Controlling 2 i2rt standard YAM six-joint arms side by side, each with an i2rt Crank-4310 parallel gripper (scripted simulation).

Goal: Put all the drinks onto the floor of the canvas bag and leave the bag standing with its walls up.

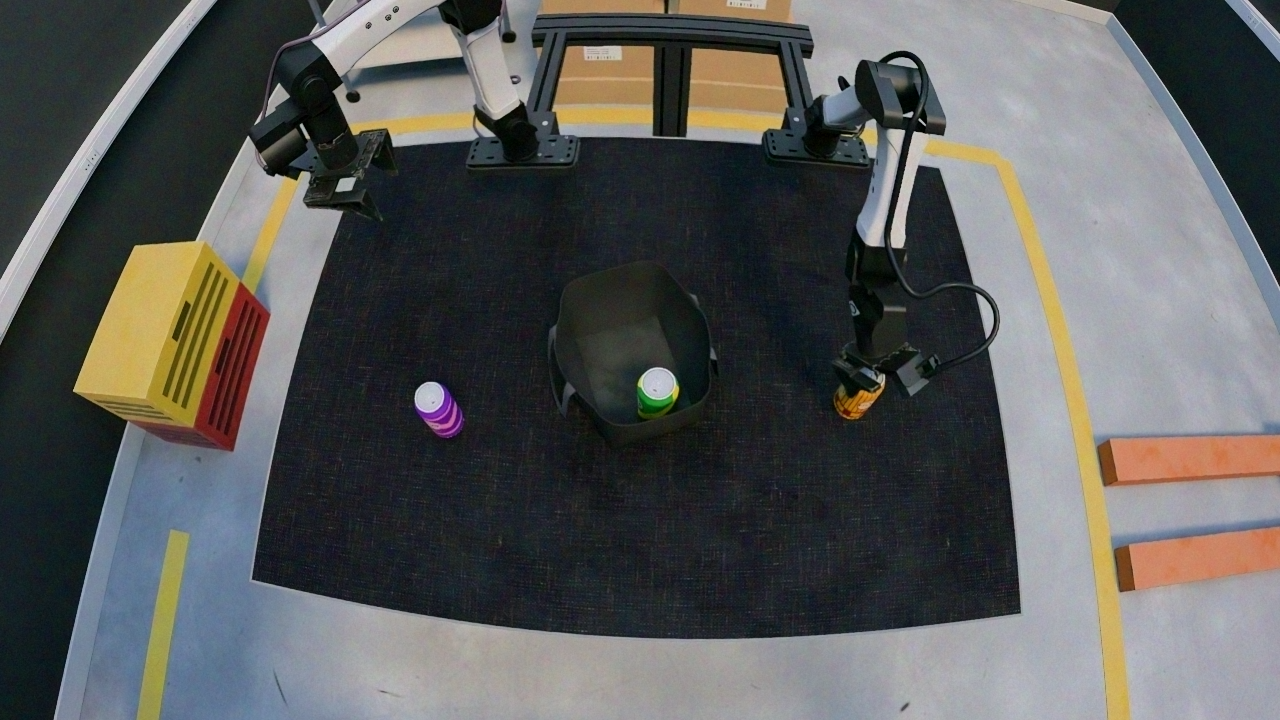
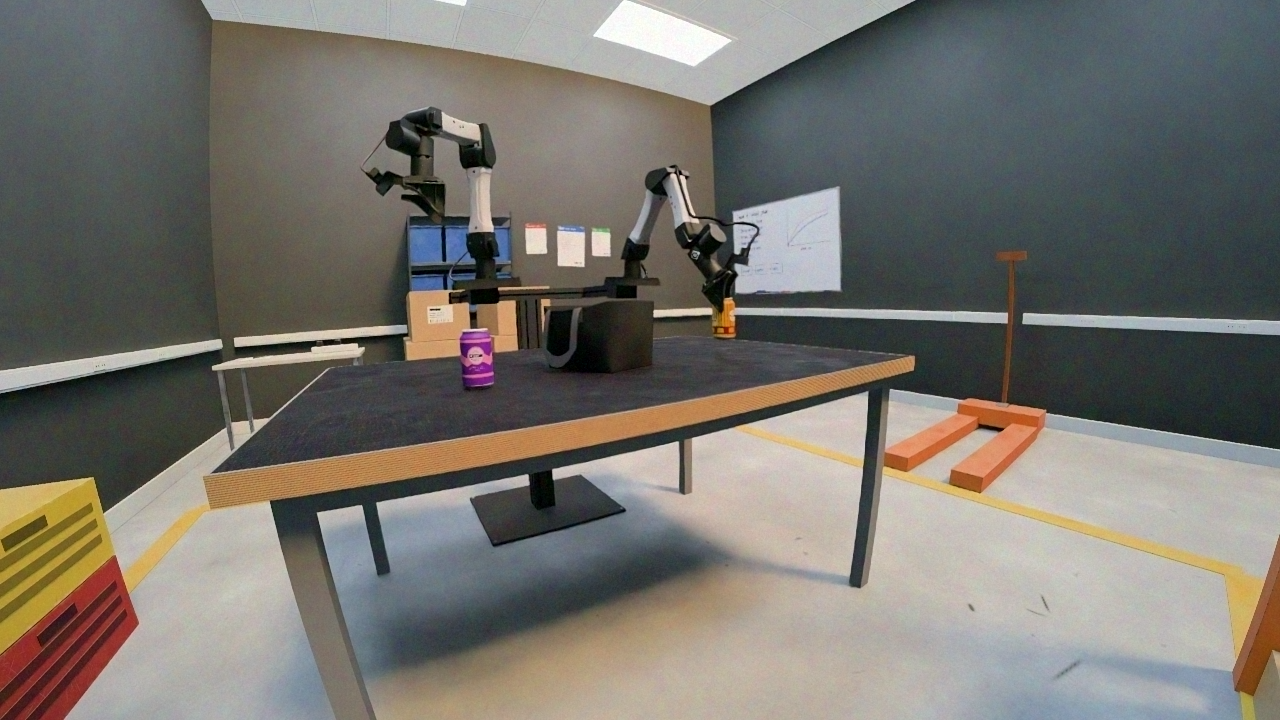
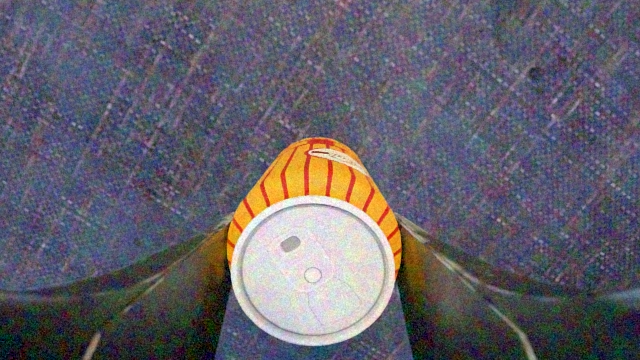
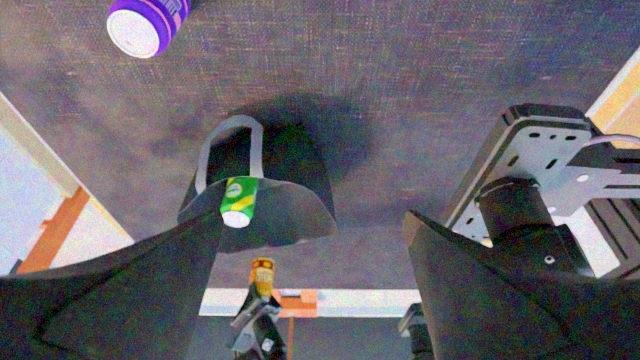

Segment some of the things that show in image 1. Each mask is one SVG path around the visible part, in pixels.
My left gripper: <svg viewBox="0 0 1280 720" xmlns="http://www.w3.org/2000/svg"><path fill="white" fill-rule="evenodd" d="M920 349L905 342L895 352L888 354L878 352L873 347L863 328L853 321L856 339L845 345L839 356L831 361L832 369L843 384L847 396L853 399L860 391L875 394L882 388L881 383L859 371L863 366L873 371L874 375L879 377L882 373L877 371L875 367L881 367L881 362L884 360L889 361L892 354L899 354L899 349L920 352Z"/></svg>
My right gripper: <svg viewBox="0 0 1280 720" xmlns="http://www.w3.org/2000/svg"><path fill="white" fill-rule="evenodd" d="M312 142L321 160L315 164L315 167L317 166L316 171L309 172L309 186L302 200L308 209L343 211L374 221L382 221L383 218L366 189L335 191L340 179L363 179L365 171L370 164L391 176L399 175L395 162L392 138L388 128L361 130L359 134L353 135L347 122L343 133L332 139L332 141L319 144Z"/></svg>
An orange can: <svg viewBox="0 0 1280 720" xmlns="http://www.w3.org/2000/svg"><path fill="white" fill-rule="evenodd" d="M884 374L876 377L873 371L863 367L859 371L881 383L882 388L875 394L860 391L853 399L850 399L845 392L843 384L841 384L834 396L836 410L848 419L861 417L882 392L885 384Z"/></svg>
